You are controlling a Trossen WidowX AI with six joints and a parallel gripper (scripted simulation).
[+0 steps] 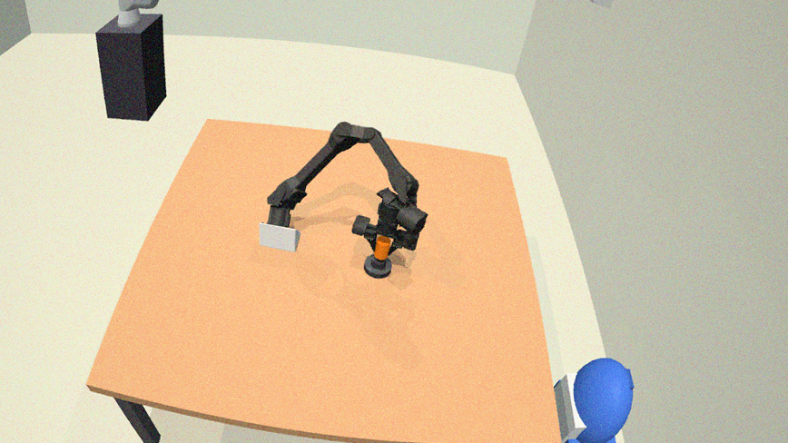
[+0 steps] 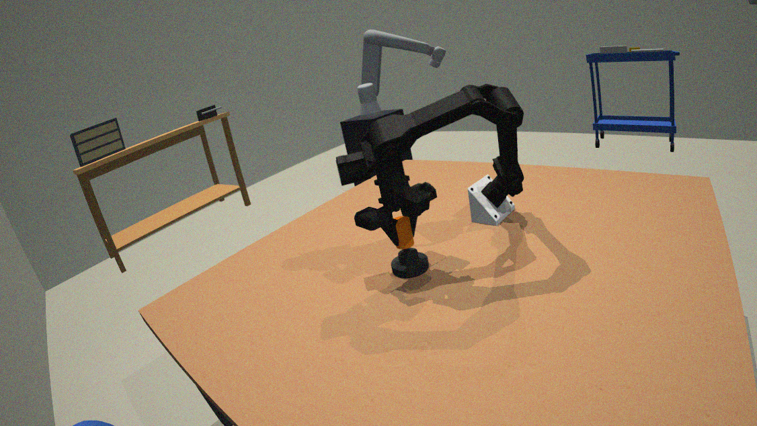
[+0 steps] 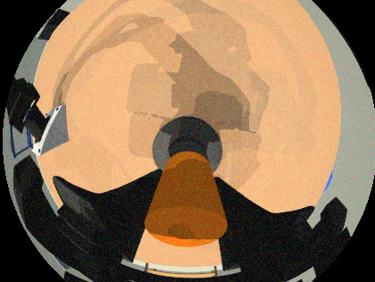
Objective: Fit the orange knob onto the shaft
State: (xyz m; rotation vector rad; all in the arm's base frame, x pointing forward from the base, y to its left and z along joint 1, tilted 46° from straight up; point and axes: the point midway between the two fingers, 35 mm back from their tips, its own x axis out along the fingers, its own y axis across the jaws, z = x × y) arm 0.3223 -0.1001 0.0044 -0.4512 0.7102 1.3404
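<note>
Right now my gripper tip is 20 mm below the orange knob. Round my gripper tip: dark round pedestal 40 mm below.
</note>
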